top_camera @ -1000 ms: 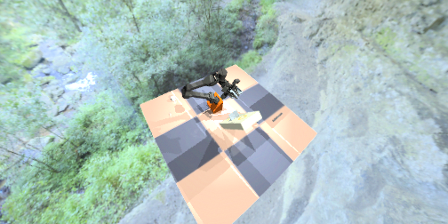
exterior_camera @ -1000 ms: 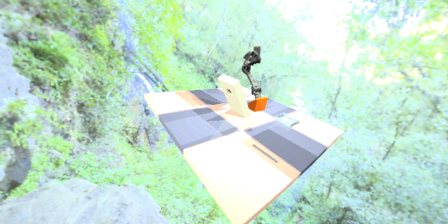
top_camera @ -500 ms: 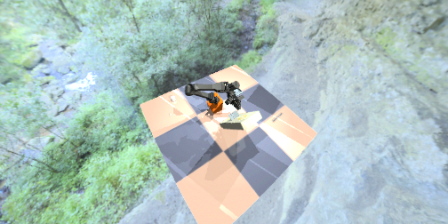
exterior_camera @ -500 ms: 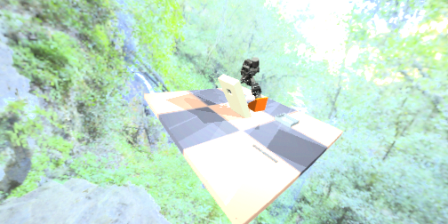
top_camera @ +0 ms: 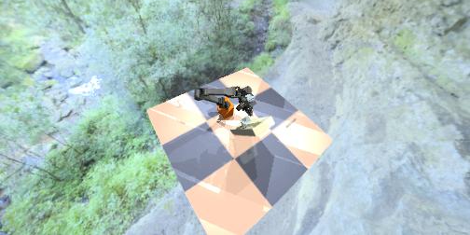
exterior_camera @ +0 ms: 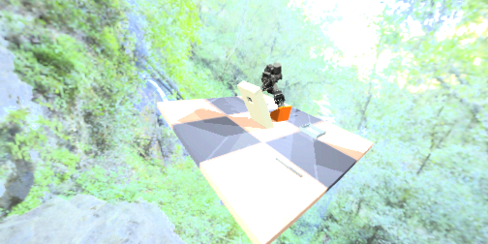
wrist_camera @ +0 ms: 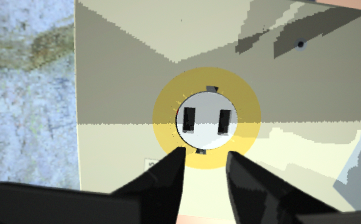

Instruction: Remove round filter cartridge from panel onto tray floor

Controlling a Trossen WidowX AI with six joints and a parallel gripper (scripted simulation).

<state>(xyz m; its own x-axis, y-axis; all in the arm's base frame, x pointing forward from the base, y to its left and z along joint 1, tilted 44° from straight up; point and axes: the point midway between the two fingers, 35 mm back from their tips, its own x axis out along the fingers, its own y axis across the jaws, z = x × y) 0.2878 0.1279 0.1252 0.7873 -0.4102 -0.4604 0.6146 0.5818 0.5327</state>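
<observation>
Right now my gripper tip is 6 cm short of the round filter cartridge and 5 cm above it. Also, from my gripper tip: tray: 38 cm behind, 28 cm to the left, 27 cm below; then cream service panel: 12 cm below, 1 cm ahead.
</observation>
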